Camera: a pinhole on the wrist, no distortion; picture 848 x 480 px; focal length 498.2 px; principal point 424.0 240.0 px. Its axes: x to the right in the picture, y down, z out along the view. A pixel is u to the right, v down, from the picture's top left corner.
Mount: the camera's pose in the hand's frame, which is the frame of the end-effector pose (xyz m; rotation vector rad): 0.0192 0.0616 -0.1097 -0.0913 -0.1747 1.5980
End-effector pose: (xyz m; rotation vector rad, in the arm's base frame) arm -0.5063 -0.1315 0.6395 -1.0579 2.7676 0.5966
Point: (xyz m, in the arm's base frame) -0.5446 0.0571 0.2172
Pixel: 412 158
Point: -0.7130 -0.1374 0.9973
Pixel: behind the camera
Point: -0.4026 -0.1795 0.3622
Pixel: 91 166
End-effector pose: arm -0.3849 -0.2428 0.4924 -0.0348 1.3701 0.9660
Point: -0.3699 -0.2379 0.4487
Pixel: 54 89
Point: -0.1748 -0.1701 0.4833
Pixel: 221 153
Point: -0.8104 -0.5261 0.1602
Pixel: behind the camera
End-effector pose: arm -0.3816 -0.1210 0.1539 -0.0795 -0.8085 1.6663
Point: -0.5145 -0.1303 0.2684
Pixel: 423 51
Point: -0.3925 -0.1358 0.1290
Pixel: 280 338
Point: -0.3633 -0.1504 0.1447
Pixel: 158 394
